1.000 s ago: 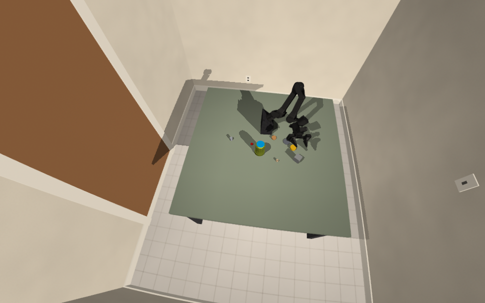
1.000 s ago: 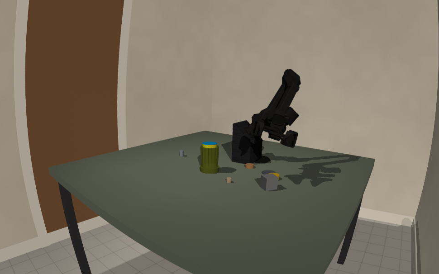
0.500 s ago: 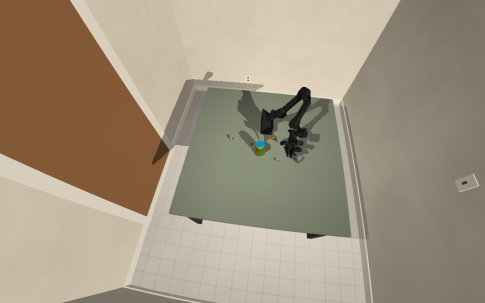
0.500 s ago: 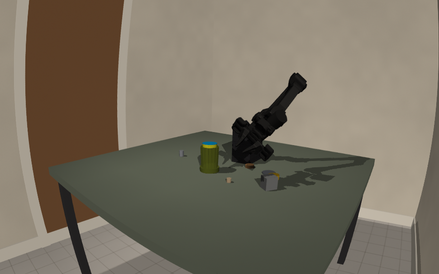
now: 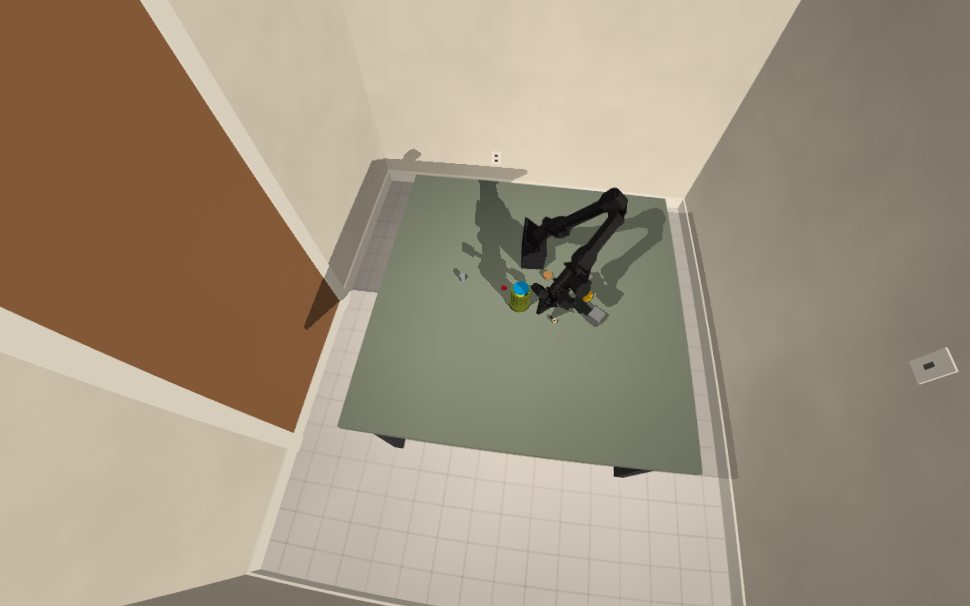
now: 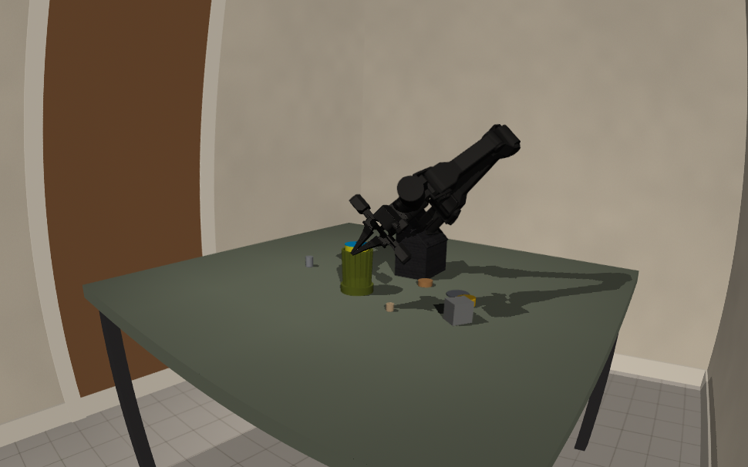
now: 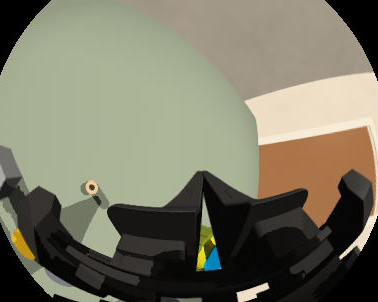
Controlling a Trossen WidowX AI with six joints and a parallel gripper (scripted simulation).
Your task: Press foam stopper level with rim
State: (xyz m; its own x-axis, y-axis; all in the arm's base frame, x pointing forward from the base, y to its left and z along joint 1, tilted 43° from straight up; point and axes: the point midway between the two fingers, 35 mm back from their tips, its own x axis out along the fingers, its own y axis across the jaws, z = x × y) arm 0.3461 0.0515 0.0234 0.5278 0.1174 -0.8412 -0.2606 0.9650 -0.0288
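Now: hand 9 cm to the left of the blue foam stopper, 9 cm past it and 4 cm above it. The rest, counted from my hand: tan peg 15 cm below, 6 cm to the left, 2 cm behind; grey cube 22 cm to the left, 13 cm below, 6 cm behind; red dot 16 cm to the right, 15 cm below, 15 cm behind.
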